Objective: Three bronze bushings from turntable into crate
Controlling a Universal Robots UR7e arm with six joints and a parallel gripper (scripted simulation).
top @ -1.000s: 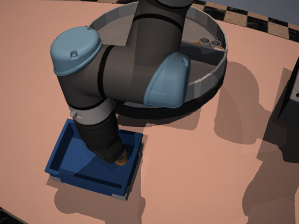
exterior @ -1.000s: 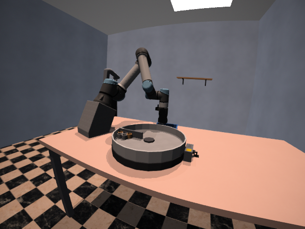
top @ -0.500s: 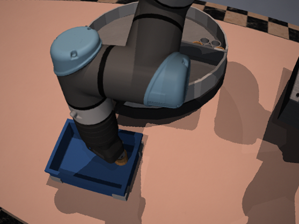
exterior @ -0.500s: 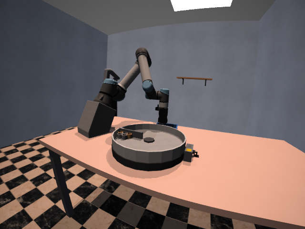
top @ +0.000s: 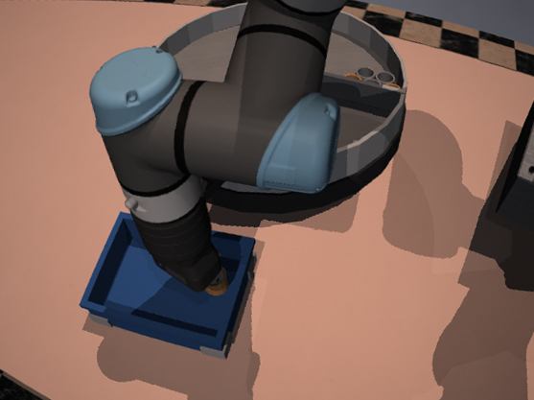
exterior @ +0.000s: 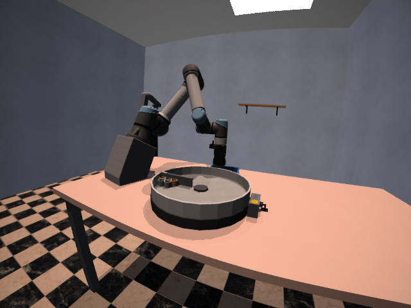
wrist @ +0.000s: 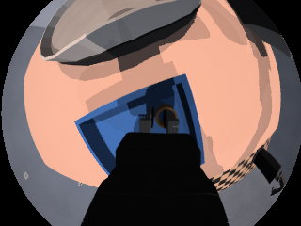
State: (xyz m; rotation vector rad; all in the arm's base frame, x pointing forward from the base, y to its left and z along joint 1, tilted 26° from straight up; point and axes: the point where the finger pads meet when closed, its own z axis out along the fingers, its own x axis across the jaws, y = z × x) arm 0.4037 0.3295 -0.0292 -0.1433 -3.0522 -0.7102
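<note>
My hand is 4 cm to the right of the blue crate and 3 cm short of it. The rest, counted from my hand: grey turntable (32 cm to the right, 9 cm ahead, 2 cm above).
</note>
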